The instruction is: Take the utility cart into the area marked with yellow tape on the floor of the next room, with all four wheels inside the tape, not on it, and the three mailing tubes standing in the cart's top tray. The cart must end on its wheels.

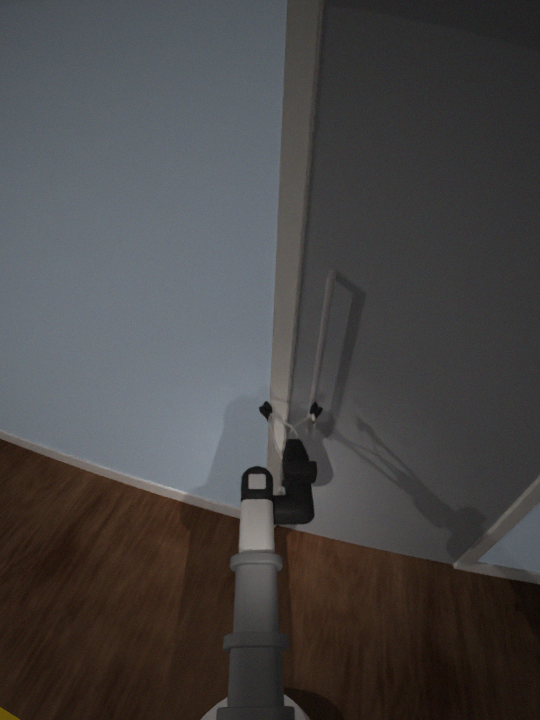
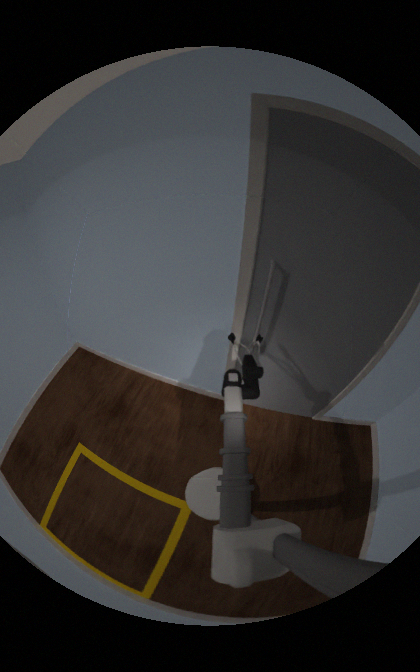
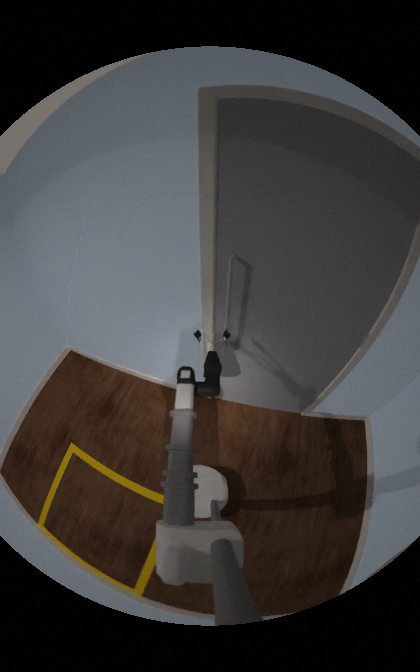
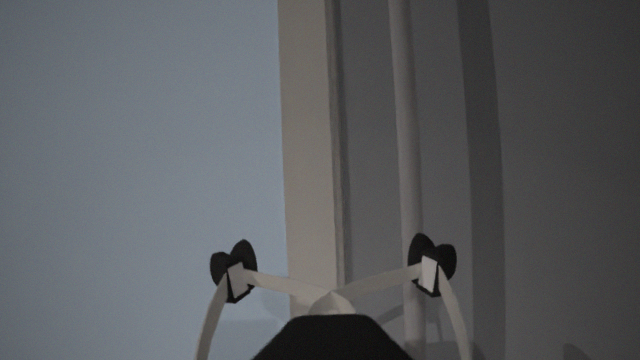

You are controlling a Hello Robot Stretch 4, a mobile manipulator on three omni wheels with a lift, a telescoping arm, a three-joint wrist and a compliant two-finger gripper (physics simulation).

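Where they show: gripper, between the fingertips: (image 1: 290, 404) (image 2: 244, 334) (image 3: 211, 330) (image 4: 332, 257); robot's base, origin of its link: (image 2: 214, 492) (image 3: 199, 490).
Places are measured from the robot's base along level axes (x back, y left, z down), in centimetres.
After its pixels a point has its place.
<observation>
My gripper (image 1: 290, 410) @(x -72.8, y -9.0, z -93.2 cm) (image 2: 245, 338) @(x -72.8, y -9.0, z -93.2 cm) (image 3: 212, 335) @(x -72.8, y -9.0, z -93.2 cm) (image 4: 332, 257) @(x -72.8, y -9.0, z -93.2 cm) is open, with nothing between its fingertips. It is in front of the left door frame. Its right fingertip overlaps the lower part of a long upright handle (image 1: 323, 337) @(x -76.2, y -16.2, z -112.7 cm) (image 2: 265, 300) @(x -76.2, y -16.2, z -111.0 cm) (image 3: 229, 295) @(x -76.2, y -16.7, z -110.8 cm) (image 4: 406, 125) @(x -76.2, y -15.9, z -103.4 cm) on the grey door (image 1: 418, 232) @(x -78.1, y -34.5, z -139.0 cm) (image 2: 340, 225) @(x -76.0, y -41.7, z -150.9 cm) (image 3: 300, 225) @(x -76.0, y -41.9, z -144.2 cm) (image 4: 565, 150) @(x -78.7, y -32.1, z -101.0 cm). Whether they touch, I cannot tell. The door appears shut. The yellow tape outline (image 2: 166, 551) @(x 57.9, y 33.1, z 2.7 cm) (image 3: 147, 568) @(x 81.6, y 39.3, z 2.8 cm) is on the wood floor, left of my base. The cart and mailing tubes do not show.
The pale door frame (image 1: 287, 232) @(x -84.6, y -6.3, z -135.9 cm) (image 2: 247, 225) @(x -84.9, y -5.5, z -141.2 cm) (image 3: 207, 225) @(x -84.4, y -7.3, z -139.3 cm) (image 4: 310, 150) @(x -84.4, y -7.1, z -102.5 cm) stands between the door and the blue-grey wall (image 1: 139, 232) @(x -97.2, y 33.0, z -132.8 cm) (image 2: 160, 250) @(x -97.5, y 34.1, z -125.5 cm) (image 3: 135, 250) @(x -96.1, y 29.0, z -127.1 cm) (image 4: 140, 150) @(x -92.8, y 17.6, z -104.6 cm). My arm reaches across the floor towards it. The near tape corner is close to my round base (image 2: 202, 492) @(x -1.0, y 8.6, z -18.7 cm).
</observation>
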